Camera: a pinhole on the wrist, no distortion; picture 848 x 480 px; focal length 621.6 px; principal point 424.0 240.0 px. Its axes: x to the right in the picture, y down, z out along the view. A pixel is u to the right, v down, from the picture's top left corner.
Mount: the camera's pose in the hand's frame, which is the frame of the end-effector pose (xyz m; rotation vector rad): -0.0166 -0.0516 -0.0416 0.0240 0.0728 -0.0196
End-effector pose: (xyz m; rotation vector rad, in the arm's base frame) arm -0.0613 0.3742 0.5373 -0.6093 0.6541 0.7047
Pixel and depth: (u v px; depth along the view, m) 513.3 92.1 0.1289
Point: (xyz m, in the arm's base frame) 0.0364 0.3846 0.6082
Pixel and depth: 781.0 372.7 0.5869
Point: 0.2849 0.9078 0.5971
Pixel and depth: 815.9 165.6 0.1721
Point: 0.0976 0.4502 0.5632
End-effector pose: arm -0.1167 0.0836 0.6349 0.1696 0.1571 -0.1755
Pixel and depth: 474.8 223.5 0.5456
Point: 0.0035 -0.0954 1.0967
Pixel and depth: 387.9 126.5 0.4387
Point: -0.0992 -0.1239 1.0004
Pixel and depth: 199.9 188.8 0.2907
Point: -0.1937 -0.0249 0.8881
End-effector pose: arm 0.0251 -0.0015 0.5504 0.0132 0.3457 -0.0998
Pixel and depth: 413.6 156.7 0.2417
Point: 0.0798 -0.0965 0.7392
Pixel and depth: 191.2 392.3 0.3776
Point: 0.0257 0.0344 0.9206
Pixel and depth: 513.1 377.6 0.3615
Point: 0.1928 0.0014 0.8272
